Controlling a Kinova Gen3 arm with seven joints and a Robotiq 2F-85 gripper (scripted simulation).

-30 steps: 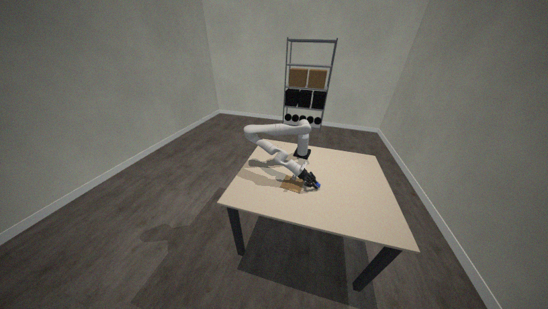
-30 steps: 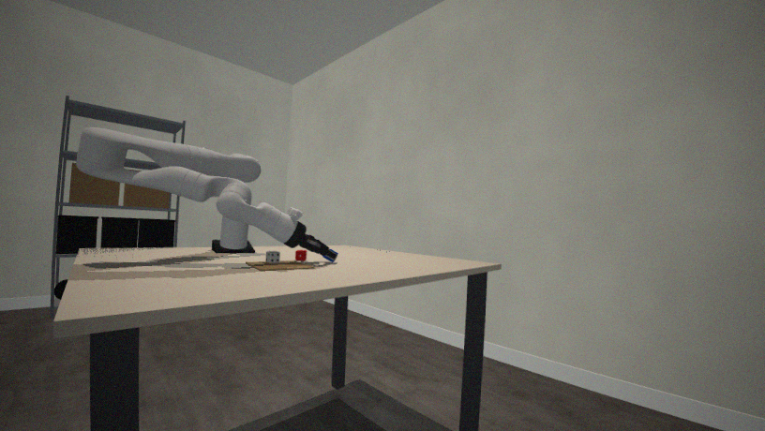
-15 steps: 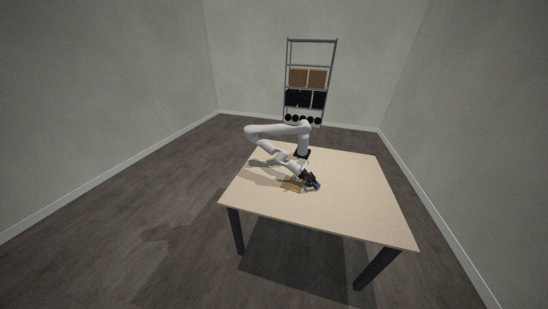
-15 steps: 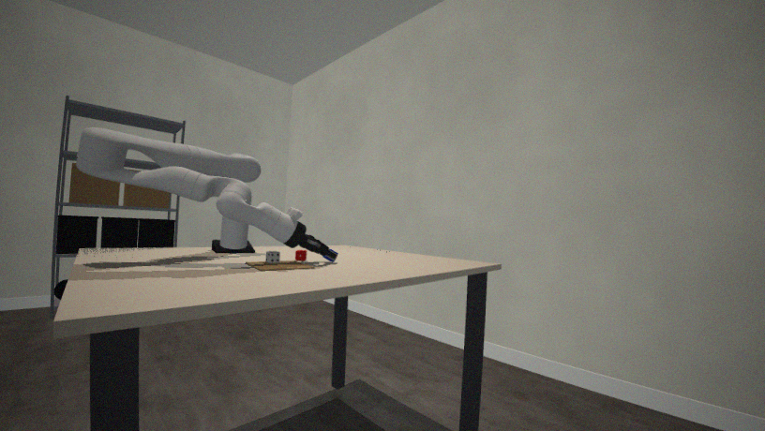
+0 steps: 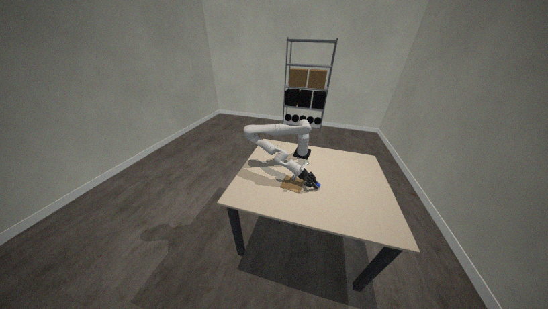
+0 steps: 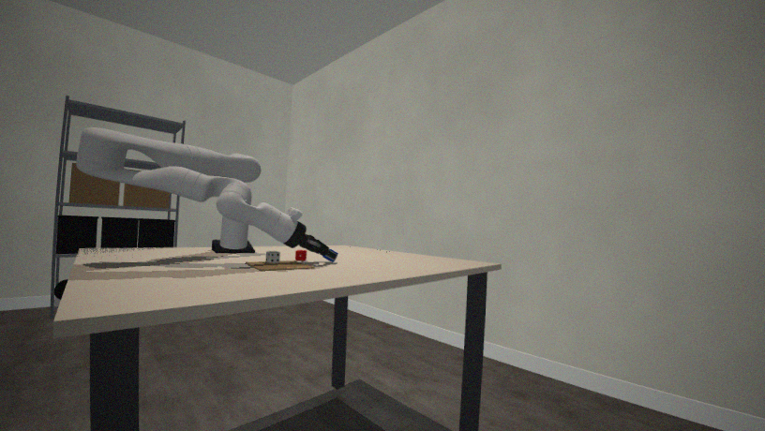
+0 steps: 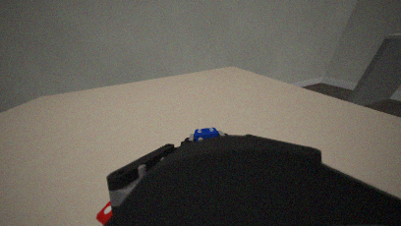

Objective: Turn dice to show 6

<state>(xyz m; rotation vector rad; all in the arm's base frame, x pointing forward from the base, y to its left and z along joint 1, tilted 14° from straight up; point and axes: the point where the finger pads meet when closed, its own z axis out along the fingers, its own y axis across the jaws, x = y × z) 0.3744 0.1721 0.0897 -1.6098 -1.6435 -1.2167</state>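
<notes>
The blue die is 1 cm to the left of my hand. The rest, counted from my hand: tan mat: 16 cm to the right, 2 cm below, 2 cm ahead; white die: 16 cm to the right, 3 cm behind, 1 cm below; red die: 8 cm behind, 5 cm to the right, 1 cm below.
</notes>
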